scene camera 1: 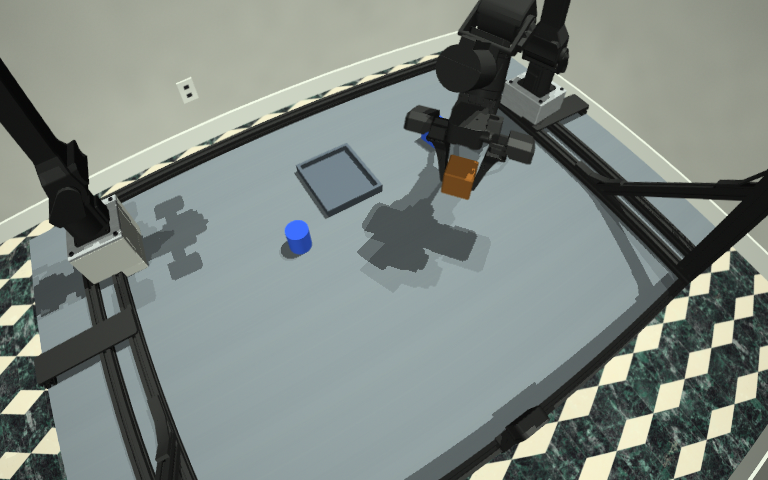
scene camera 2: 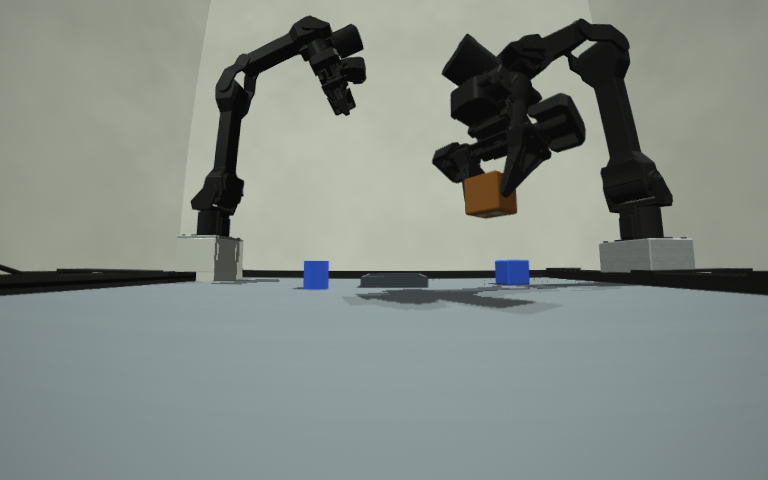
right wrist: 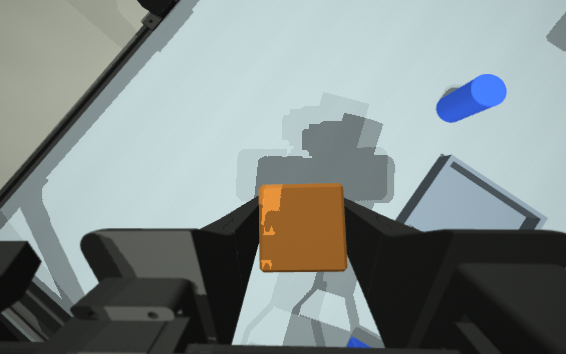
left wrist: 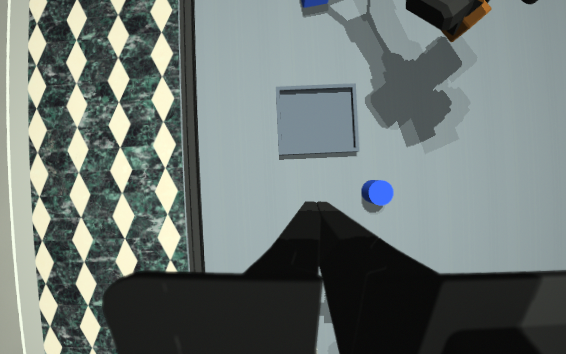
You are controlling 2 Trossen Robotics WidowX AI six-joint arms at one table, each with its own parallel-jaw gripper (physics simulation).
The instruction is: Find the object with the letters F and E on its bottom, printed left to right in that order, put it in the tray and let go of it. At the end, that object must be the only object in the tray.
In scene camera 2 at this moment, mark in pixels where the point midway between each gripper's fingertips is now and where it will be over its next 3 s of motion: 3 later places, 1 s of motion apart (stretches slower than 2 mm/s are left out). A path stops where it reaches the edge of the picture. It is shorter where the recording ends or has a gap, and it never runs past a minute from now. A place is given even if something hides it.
My left gripper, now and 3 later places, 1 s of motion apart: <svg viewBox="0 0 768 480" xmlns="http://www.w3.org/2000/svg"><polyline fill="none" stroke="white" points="347,114 333,146 305,206 274,197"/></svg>
My right gripper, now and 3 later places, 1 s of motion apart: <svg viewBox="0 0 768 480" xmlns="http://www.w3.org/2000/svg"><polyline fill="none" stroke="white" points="485,199 553,123 546,113 539,96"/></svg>
